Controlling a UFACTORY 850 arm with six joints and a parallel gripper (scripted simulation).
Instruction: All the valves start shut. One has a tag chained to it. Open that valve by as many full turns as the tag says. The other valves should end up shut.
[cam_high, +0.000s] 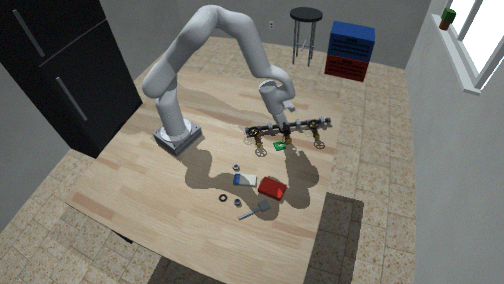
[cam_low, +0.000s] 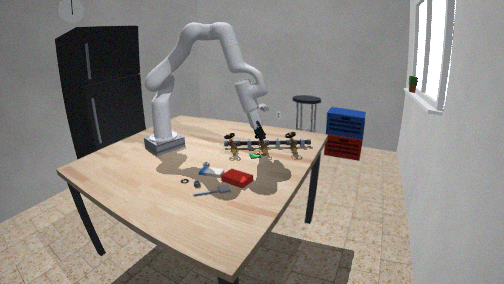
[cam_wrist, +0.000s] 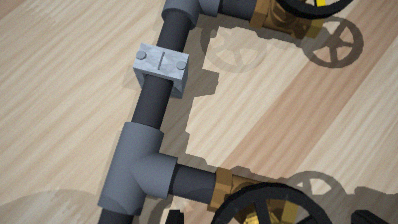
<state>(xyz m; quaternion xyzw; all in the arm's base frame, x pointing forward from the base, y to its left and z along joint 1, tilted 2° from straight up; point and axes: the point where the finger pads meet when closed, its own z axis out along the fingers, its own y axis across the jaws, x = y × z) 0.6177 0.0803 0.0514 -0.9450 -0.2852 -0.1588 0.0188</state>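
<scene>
My hand is 100 mm above the green tag, 50 mm to the left of it and 30 mm past it. The rest, counted from my hand: grey scraper (440 mm to the right, 100 mm below, 60 mm behind); then red box (330 mm to the right, 90 mm below, 10 mm behind); then white block (300 mm to the right, 150 mm behind, 100 mm below).
</scene>
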